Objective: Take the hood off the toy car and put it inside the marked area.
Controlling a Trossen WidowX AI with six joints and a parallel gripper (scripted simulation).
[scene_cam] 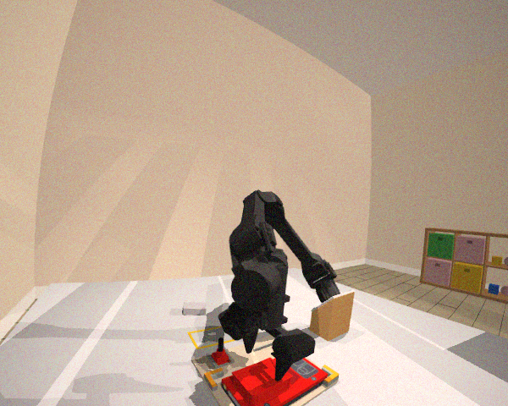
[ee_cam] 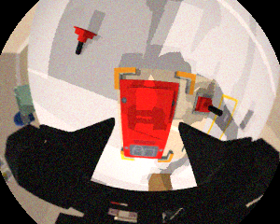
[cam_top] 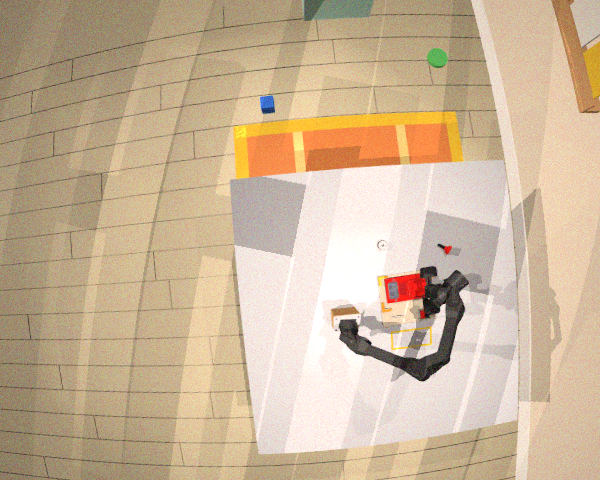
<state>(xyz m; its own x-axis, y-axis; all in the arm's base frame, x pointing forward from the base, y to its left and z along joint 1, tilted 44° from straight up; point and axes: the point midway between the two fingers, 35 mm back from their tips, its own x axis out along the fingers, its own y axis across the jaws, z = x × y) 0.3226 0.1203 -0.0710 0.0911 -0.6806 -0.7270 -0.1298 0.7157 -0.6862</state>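
Now: the hood 3 cm below my gripper tip.
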